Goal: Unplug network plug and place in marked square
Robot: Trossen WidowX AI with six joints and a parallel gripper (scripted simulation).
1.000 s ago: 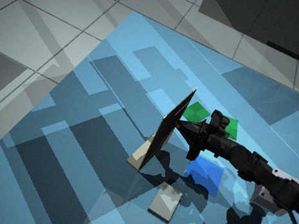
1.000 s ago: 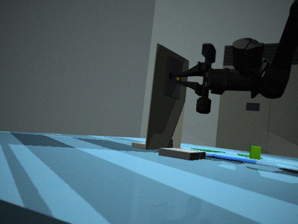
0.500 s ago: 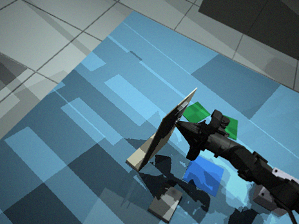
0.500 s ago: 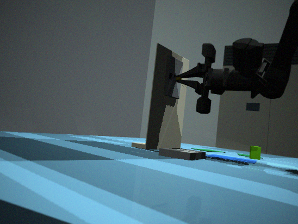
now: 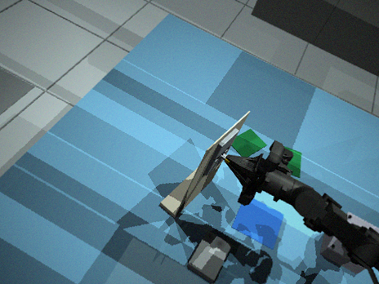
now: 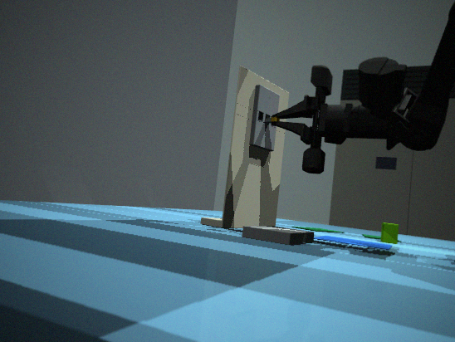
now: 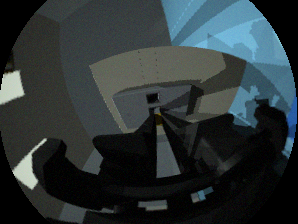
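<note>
My gripper tip is 16 cm past the blue marked square, 3 cm to the left of it and 21 cm above it. The rest, counted from my gripper tip: grey plug right at my gripper tip; flat grey slab 7 cm behind, 13 cm to the left, 20 cm below; upright panel 3 cm ahead, 1 cm to the right, 8 cm below.
</note>
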